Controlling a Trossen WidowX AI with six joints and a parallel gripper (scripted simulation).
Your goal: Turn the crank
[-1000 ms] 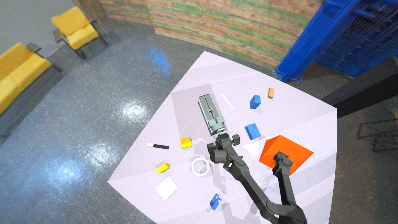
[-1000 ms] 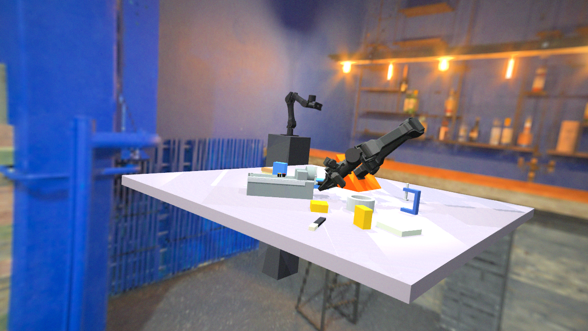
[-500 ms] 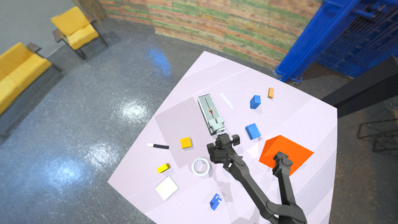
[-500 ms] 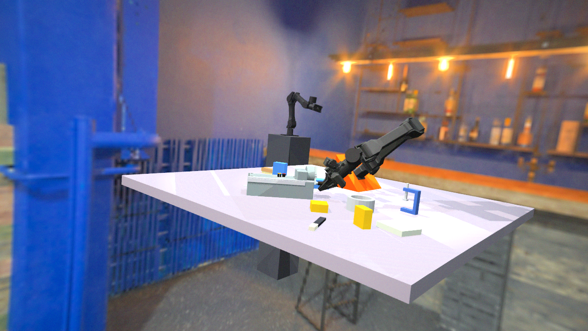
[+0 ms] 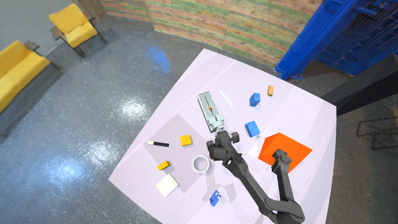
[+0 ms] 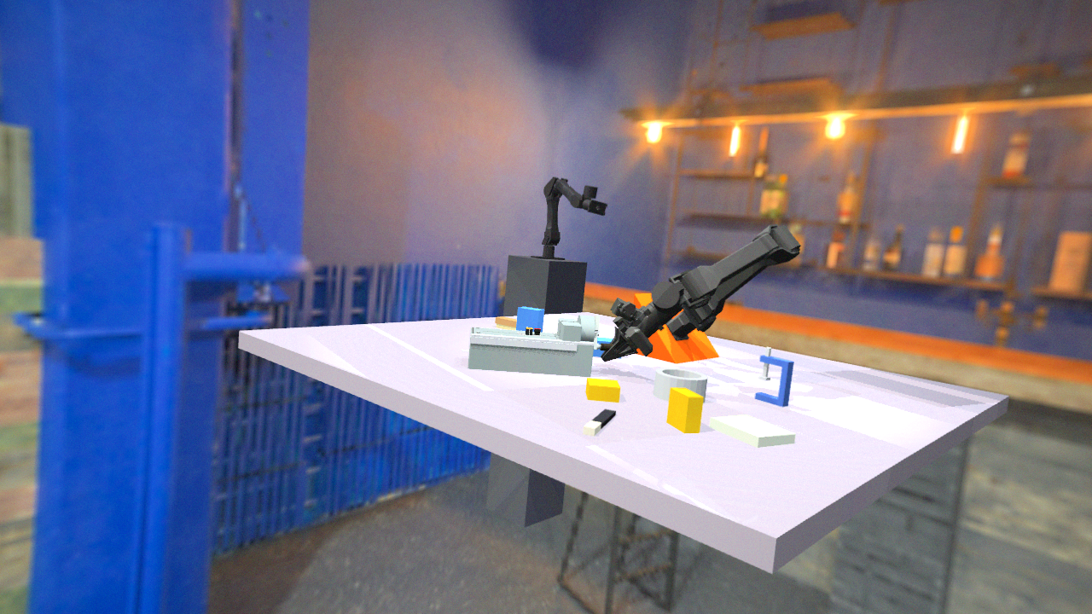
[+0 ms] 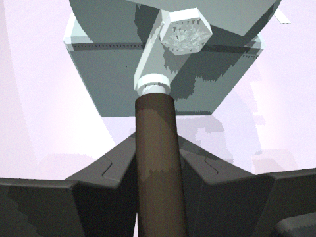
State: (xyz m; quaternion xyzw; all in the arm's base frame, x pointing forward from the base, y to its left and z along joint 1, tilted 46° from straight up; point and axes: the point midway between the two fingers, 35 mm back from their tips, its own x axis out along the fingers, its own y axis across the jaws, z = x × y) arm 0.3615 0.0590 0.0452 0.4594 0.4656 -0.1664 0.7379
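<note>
Right now my gripper tip is 30 mm below the brown crank handle, 10 mm to the right of it and 10 mm past it. The rest, counted from my gripper tip: metal strip 280 mm to the right, 70 mm ahead, 30 mm below; blue clamp 320 mm to the left, 150 mm behind, 20 mm above; red pointer 110 mm ahead, 100 mm to the right, 50 mm above.
</note>
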